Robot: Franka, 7 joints.
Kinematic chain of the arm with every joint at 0, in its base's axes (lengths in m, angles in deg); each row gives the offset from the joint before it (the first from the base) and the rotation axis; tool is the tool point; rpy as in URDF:
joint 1: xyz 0 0 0.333 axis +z
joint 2: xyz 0 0 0 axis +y
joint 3: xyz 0 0 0.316 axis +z
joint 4: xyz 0.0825 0 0 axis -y
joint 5: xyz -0.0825 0 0.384 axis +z
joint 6: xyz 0 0 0 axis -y
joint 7: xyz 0.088 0 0 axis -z
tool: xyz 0 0 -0.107 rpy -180 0 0
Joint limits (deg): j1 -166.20..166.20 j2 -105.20..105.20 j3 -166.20..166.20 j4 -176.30..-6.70 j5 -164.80..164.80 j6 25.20..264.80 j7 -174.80..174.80
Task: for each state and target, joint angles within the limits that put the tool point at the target. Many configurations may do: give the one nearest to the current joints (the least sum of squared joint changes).
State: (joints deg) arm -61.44 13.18 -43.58 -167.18 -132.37 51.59 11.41
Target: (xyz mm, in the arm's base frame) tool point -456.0 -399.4 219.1
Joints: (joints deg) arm -93.75 50.26 -42.29 -120.02 -144.25 74.26 11.41
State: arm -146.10 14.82 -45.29 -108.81 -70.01 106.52 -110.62
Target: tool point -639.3 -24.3 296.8
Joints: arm -141.40 32.55 -34.11 -104.75 -70.78 113.14 -110.62
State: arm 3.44 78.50 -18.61 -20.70 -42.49 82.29 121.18
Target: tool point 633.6 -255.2 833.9
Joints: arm -12.98 42.93 -26.15 -17.53 -47.61 124.63 121.18
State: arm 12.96 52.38 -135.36 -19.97 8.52 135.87 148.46
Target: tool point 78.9 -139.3 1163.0
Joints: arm 9.80 22.70 -151.50 -31.75 6.93 128.82 148.46
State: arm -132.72 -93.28 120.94 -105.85 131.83 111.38 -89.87
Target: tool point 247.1 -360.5 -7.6
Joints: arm -145.33 -103.11 122.43 -130.69 129.54 115.06 -89.87
